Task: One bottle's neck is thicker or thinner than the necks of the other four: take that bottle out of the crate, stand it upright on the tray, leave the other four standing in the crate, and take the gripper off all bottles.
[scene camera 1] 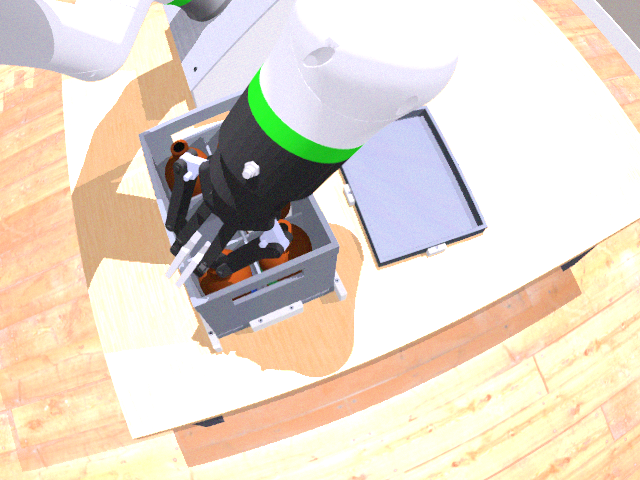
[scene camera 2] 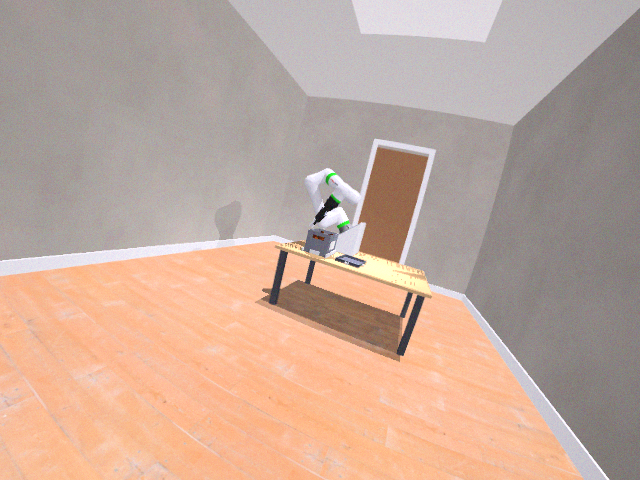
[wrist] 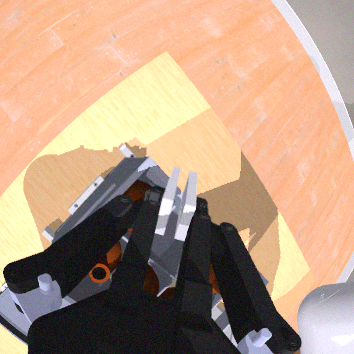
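Seen in the pictures: gripper, fingertip midpoint: (scene camera 1: 178,273) (scene camera 2: 310,226) (wrist: 180,182); arm's base, origin of the base link: (scene camera 2: 346,231).
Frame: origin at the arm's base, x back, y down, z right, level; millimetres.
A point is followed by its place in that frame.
Observation:
My gripper (scene camera 1: 174,277) {y -8, x -534, z 111 mm} (scene camera 2: 313,225) {y -8, x -534, z 111 mm} (wrist: 180,182) {y -8, x -534, z 111 mm} is shut, with a narrow gap between its parallel finger pads and no bottle between them. It is tilted above the crate's left side. The grey crate (scene camera 1: 222,314) {y 86, x -565, z 80 mm} (scene camera 2: 316,248) {y 142, x -552, z 6 mm} (wrist: 102,202) {y 21, x -558, z 37 mm} holds brown-orange bottles. One bottle (scene camera 1: 173,173) {y 67, x -351, z 112 mm} stands at the back left, its neck opening visible. Another bottle (scene camera 1: 224,281) {y 63, x -530, z 65 mm} (wrist: 135,192) {y 68, x -535, z 75 mm} is partly hidden under the fingers. A right-hand bottle's ring-shaped mouth (wrist: 99,273) {y 26, x -494, z -19 mm} shows in the wrist view. The arm hides the others, so necks cannot be compared. The shallow tray (scene camera 1: 408,191) {y 184, x -410, z -238 mm} (scene camera 2: 350,260) {y 184, x -361, z -225 mm} holds no bottle.
The crate and tray rest on a wooden table (scene camera 1: 392,304) {y 189, x -581, z -157 mm} (scene camera 2: 392,271) {y 189, x -208, z -551 mm}. Small white blocks (scene camera 1: 276,316) {y 159, x -563, z 12 mm} stand against the crate's outside. A pale upright panel (scene camera 1: 227,56) {y 40, x -165, z 1 mm} (scene camera 2: 352,241) {y 58, x -145, z -128 mm} rises behind the crate. The white arm (scene camera 1: 330,93) {y -330, x -580, z -45 mm} spans above the crate and the tray's near corner.

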